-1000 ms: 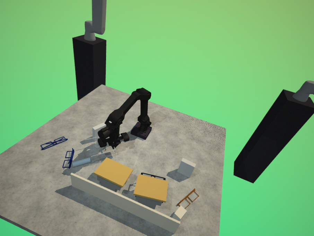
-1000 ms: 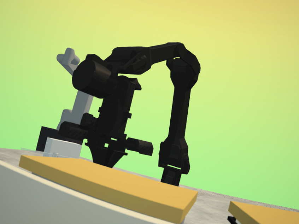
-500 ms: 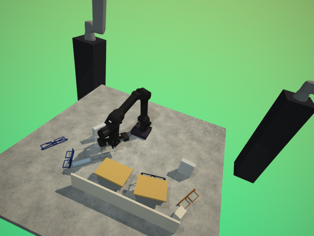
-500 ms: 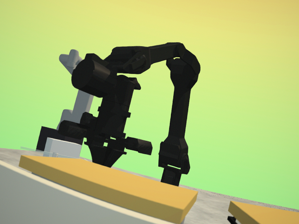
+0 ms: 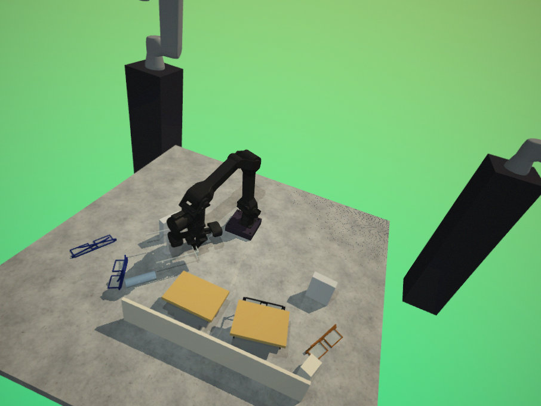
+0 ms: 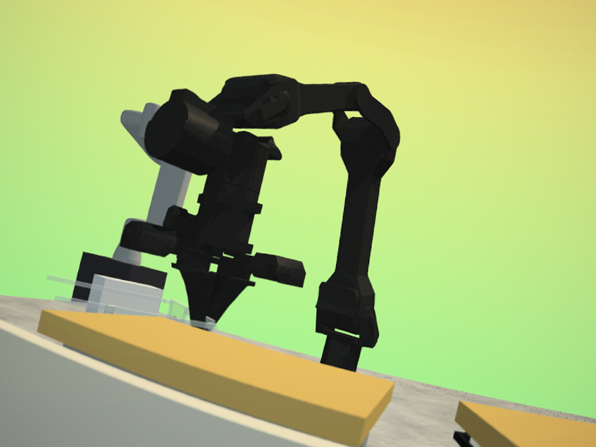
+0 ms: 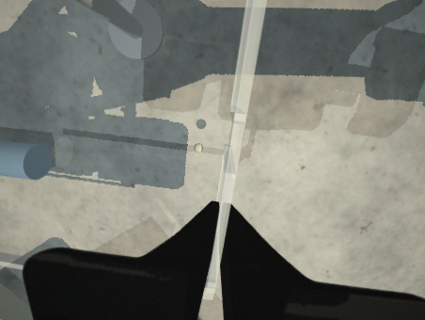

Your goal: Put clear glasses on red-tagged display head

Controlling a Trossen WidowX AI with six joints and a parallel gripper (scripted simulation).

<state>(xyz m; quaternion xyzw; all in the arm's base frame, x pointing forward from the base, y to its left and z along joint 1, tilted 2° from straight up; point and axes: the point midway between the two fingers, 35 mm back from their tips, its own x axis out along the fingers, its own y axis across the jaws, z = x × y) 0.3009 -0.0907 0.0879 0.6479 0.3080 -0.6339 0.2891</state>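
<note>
The small post lies 12 cm to the right of my gripper tip and 6 cm below it. The rest, counted from my gripper tip: cream wall: 30 cm ahead, 23 cm to the left, 3 cm below.
</note>
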